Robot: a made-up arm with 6 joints.
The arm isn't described. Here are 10 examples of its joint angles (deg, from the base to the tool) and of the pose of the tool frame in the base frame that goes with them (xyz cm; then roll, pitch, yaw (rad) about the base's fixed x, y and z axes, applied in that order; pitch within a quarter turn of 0, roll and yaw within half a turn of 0).
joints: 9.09 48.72 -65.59 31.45 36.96 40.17
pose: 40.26 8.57 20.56 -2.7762 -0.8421 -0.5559
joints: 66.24 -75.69 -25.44 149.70 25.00 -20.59
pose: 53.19 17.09 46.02 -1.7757 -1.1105 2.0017
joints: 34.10 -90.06 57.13 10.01 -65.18 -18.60
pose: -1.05 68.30 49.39 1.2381 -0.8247 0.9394
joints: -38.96 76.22 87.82 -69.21 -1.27 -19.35
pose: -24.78 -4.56 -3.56 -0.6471 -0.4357 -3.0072
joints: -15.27 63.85 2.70 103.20 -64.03 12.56
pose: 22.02 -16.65 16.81 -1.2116 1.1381 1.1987
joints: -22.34 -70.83 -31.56 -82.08 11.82 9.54
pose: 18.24 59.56 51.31 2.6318 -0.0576 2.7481
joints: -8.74 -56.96 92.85 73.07 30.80 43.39
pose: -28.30 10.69 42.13 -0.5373 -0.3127 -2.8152
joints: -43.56 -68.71 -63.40 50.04 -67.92 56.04
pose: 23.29 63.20 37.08 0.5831 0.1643 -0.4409
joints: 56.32 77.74 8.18 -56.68 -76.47 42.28
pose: -20.00 7.82 12.62 2.9269 -1.0092 -1.5752
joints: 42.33 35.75 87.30 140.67 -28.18 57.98
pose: -31.43 35.39 9.43 -1.8932 0.3729 -1.4251
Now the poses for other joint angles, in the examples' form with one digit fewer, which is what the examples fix.
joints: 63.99 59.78 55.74 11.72 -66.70 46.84
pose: -28.0 39.1 15.3 -2.831 -0.369 -2.331
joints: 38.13 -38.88 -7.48 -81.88 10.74 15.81
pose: 27.1 25.0 67.3 1.840 -0.106 2.116
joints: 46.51 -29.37 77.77 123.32 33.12 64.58
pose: -19.5 42.6 43.5 -2.214 -0.787 -2.947
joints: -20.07 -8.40 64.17 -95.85 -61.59 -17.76
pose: -20.8 -5.4 40.1 0.246 -0.168 2.633
